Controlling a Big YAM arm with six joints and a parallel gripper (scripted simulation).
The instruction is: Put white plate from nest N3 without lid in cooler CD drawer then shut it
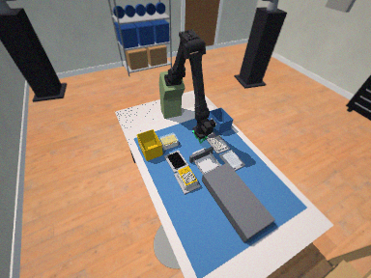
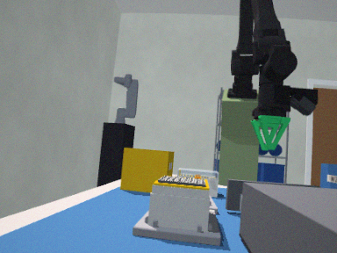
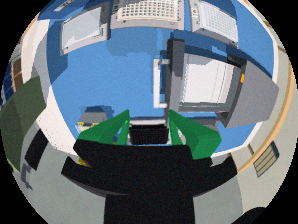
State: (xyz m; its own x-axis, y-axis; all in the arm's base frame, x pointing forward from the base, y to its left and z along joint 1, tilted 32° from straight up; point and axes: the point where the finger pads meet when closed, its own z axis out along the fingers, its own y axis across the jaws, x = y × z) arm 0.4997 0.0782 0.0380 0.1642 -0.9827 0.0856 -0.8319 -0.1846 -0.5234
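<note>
Now: the white plate 40 mm behind my hand, 190 mm to the left of it and 130 mm below it. Round my hand: black plate: 30 mm ahead, 180 mm to the right, 130 mm below; then yellow-topped tip box: 200 mm ahead, 150 mm to the right, 90 mm below; then drawer: 170 mm ahead, 40 mm to the left, 120 mm below.
</note>
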